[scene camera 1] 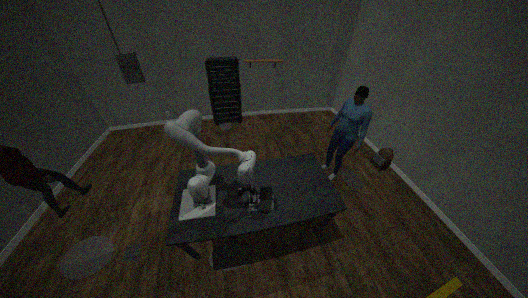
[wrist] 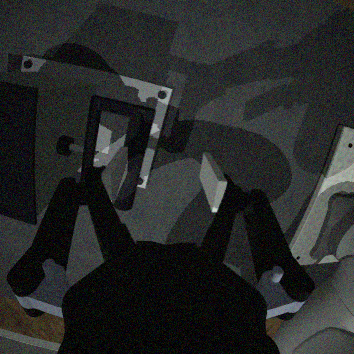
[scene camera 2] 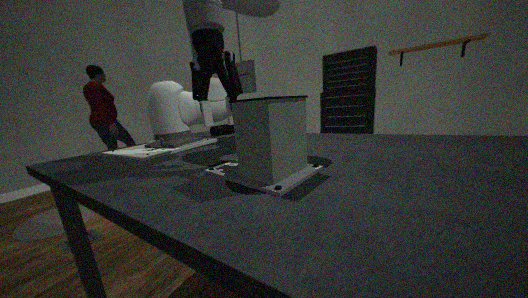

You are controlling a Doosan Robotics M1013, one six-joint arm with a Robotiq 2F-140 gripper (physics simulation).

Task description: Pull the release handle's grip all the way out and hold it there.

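The release handle's grey housing (scene camera 2: 270,140) with a dark lid (wrist: 17,155) stands on a light base plate (scene camera 2: 296,179) (wrist: 161,107). A black rectangular handle frame (wrist: 90,132) shows beside it in the wrist view, with its round black grip (wrist: 131,187) (scene camera 2: 222,130) on the side away from the housing. My gripper (wrist: 164,161) (scene camera 2: 218,112) is open, pointing down, its pads above the grip. In the wrist view the left pad overlaps the frame's opening beside the grip; the right pad stands well off on the other side. The housing partly hides the fingers in scene camera 2.
The dark table (scene camera 1: 295,185) (scene camera 2: 400,200) carries the arm's white mounting plate (scene camera 1: 187,209) (wrist: 320,200). A person in blue (scene camera 1: 352,120) stands beyond the table's far right corner; a person in red (scene camera 2: 99,102) (scene camera 1: 17,167) stands to the left. A black cabinet (scene camera 1: 225,90) (scene camera 2: 348,92) is at the wall.
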